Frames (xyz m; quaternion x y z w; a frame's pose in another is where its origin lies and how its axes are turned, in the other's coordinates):
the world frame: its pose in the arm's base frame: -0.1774 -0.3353 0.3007 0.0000 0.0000 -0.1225 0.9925
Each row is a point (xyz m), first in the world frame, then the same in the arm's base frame.
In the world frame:
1: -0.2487 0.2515 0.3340
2: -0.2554 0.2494 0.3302
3: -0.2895 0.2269 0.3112
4: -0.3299 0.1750 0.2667
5: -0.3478 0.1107 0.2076
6: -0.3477 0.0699 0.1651
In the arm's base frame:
1: -0.3575 -0.0309 0.6347
2: -0.3645 -0.0313 0.6309
3: -0.4030 -0.0448 0.6119
4: -0.4548 -0.0853 0.5674
5: -0.4878 -0.1434 0.5083
6: -0.4977 -0.1830 0.4658

